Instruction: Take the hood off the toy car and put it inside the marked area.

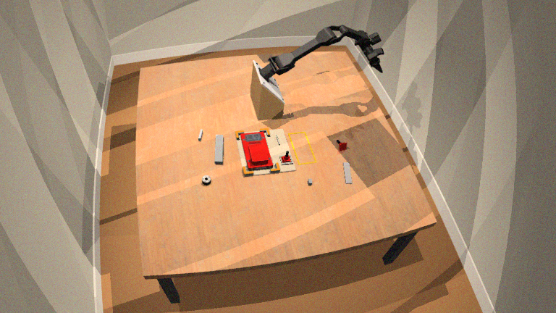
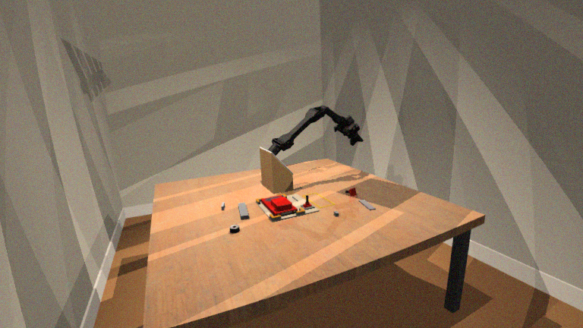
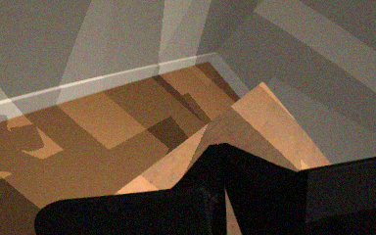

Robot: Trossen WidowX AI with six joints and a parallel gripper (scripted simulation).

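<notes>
The red hood is 670 mm to the right of my gripper tip, 370 mm ahead of it and 170 mm below it. From my gripper tip the other things lie so: wheel 910 mm to the right, 480 mm ahead, 210 mm below.
</notes>
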